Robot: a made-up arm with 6 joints.
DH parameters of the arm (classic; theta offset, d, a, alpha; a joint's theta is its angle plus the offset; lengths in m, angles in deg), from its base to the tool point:
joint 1: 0 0.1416 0 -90
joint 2: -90 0 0.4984 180
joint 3: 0 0 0 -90
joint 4: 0 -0.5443 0 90
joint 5: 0 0.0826 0 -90
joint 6: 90 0 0 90
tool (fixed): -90 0 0 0
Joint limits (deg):
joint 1: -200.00..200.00
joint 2: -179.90..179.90
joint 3: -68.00..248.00
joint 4: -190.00..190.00
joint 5: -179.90..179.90
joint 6: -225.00..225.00
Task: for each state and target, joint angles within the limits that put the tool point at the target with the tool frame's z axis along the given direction. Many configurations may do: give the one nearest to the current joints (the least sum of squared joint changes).
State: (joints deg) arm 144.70 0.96 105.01 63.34 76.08 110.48
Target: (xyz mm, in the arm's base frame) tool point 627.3 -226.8 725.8 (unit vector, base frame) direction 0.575 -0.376 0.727
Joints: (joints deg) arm 157.00 -14.68 146.86 63.88 83.44 151.30
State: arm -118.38 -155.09 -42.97 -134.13 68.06 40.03
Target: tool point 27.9 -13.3 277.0 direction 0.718 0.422 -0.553
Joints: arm -151.48 -112.71 -67.89 -107.62 91.88 11.17
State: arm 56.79 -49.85 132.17 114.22 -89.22 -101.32
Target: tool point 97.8 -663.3 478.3 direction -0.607 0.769 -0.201
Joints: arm 102.44 -16.19 171.72 124.97 -101.13 -149.52
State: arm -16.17 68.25 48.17 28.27 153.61 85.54
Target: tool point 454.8 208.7 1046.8 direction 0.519 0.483 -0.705
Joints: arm 30.01 19.09 64.29 55.53 178.21 64.66
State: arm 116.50 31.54 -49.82 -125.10 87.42 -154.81
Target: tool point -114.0 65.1 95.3 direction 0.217 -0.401 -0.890
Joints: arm 138.10 4.79 -68.00 -109.59 96.40 -136.69
